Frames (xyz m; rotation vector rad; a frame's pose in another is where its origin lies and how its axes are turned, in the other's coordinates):
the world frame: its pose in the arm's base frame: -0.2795 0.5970 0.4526 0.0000 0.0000 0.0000
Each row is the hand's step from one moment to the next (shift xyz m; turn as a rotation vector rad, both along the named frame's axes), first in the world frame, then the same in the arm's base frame.
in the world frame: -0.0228 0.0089 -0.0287 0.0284 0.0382 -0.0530
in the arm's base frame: -0.0228 0.0089 -0.0287 0.0284 0.0382 -0.0530
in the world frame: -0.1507 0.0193 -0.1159 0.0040 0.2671 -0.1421
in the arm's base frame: -0.1507 0.0193 -0.1159 0.0040 0.2671 -0.1421
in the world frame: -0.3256 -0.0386 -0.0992 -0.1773 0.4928 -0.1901
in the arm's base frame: -0.3256 -0.0386 -0.0992 -0.1773 0.4928 -0.1901
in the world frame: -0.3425 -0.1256 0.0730 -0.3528 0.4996 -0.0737
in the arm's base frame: -0.3425 -0.1256 0.0730 -0.3528 0.4996 -0.0737
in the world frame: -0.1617 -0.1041 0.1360 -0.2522 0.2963 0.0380
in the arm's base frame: -0.1617 -0.1041 0.1360 -0.2522 0.2963 0.0380
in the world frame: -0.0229 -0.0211 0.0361 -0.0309 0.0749 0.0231
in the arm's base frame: -0.0229 -0.0211 0.0361 -0.0309 0.0749 0.0231
